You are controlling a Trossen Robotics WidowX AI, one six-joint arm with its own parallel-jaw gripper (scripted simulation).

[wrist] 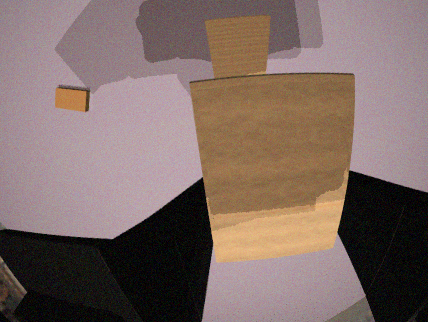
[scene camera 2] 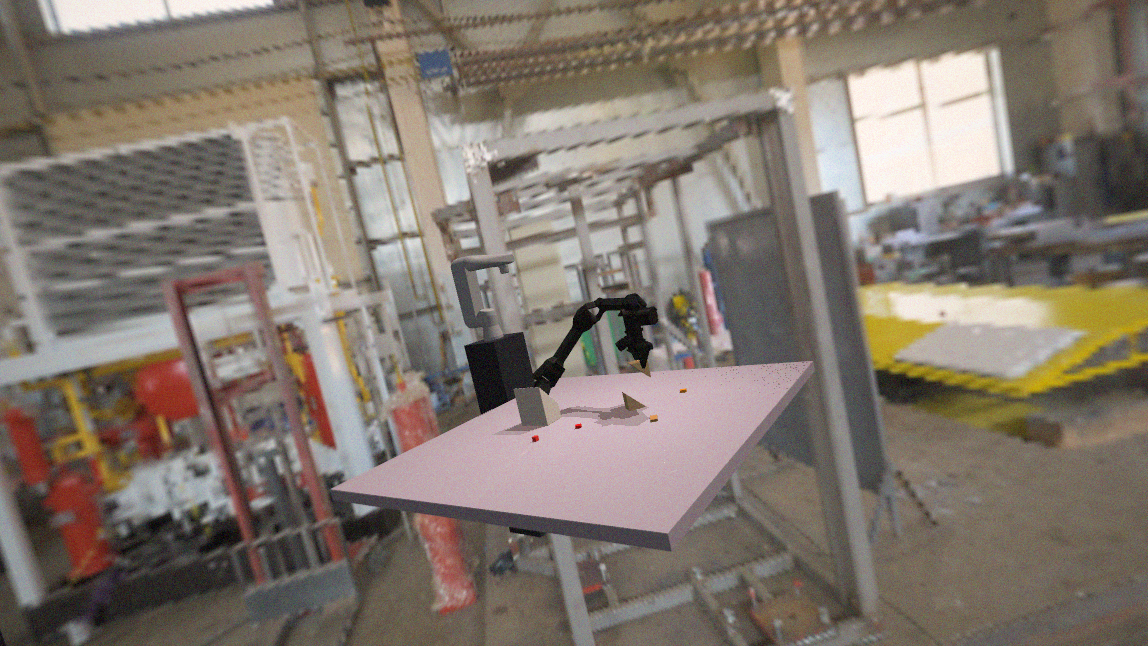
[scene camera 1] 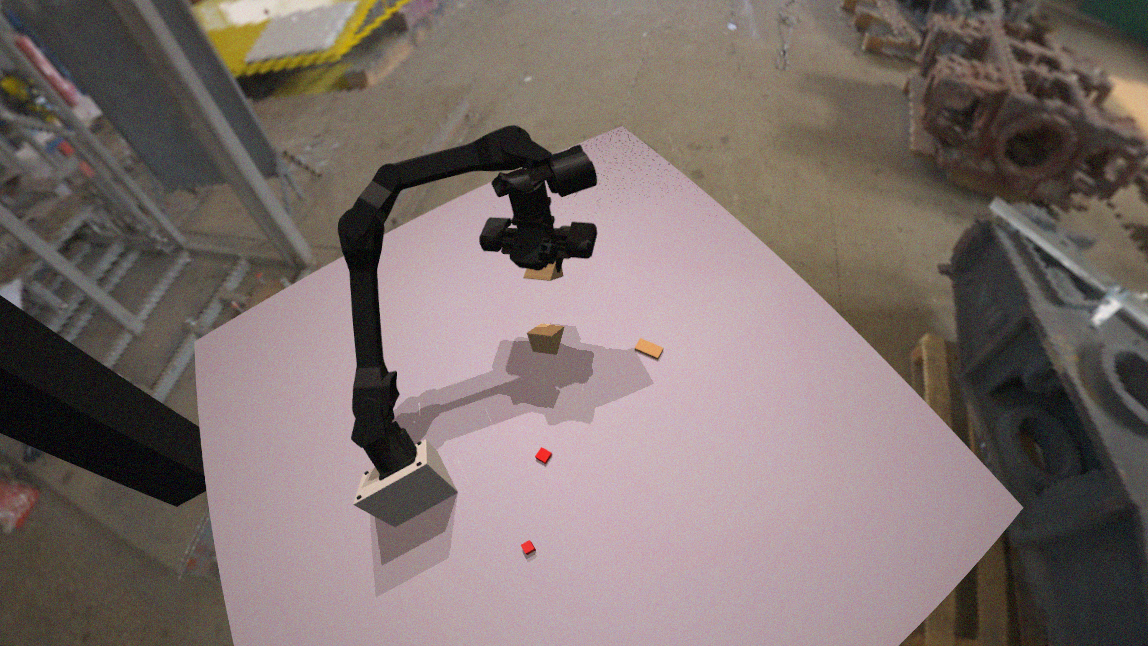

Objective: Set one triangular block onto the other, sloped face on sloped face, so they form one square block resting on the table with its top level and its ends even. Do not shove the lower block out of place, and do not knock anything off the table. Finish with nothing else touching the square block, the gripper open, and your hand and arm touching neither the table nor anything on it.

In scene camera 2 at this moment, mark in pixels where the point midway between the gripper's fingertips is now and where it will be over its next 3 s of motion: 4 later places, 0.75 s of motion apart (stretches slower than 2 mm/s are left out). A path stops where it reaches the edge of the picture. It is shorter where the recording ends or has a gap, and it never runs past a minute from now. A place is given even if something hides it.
My gripper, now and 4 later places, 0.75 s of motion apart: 641, 367; 638, 384; 637, 390; 637, 393; 637, 396
